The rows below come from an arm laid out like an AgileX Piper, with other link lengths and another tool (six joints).
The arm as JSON. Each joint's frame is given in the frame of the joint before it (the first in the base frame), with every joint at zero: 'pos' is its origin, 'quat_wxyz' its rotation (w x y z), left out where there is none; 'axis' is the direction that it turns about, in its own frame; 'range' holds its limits. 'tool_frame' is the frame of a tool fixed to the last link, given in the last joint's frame.
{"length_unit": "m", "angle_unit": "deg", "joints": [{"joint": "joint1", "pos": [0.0, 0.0, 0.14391], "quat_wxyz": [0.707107, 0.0, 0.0, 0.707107], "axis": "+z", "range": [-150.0, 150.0]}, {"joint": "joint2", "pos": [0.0, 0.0, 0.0], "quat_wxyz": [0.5, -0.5, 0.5, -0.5], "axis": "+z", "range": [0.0, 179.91]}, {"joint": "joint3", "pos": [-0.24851, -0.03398, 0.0], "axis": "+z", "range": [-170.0, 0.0]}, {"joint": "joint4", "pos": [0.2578, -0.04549, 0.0], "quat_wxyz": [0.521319, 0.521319, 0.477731, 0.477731], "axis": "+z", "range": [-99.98, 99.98]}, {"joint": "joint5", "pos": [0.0, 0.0, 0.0], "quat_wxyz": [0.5, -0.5, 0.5, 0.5], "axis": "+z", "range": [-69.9, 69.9]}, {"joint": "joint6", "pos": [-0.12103, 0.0, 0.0], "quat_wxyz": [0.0, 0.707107, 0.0, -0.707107], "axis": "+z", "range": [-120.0, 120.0]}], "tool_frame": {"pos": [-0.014, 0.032, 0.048], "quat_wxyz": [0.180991, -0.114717, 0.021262, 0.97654]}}
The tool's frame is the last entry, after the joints.
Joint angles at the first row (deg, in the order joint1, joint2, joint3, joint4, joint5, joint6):
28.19 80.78 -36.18 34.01 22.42 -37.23
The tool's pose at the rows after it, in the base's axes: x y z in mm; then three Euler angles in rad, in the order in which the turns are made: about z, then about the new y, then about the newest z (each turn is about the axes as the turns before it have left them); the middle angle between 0 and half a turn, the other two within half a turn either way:
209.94, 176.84, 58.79, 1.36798, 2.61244, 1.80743
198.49, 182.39, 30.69, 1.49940, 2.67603, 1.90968
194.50, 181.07, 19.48, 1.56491, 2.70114, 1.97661
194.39, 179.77, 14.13, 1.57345, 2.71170, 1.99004
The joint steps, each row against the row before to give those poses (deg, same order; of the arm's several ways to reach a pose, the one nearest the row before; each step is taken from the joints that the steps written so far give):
3.85 7.52 -0.55 -0.98 -4.71 -0.38
2.95 6.32 -0.26 -0.25 -1.87 0.12
0.35 2.53 -0.14 -0.04 -0.23 0.00
-0.01 1.19 0.00 0.00 -0.68 0.00

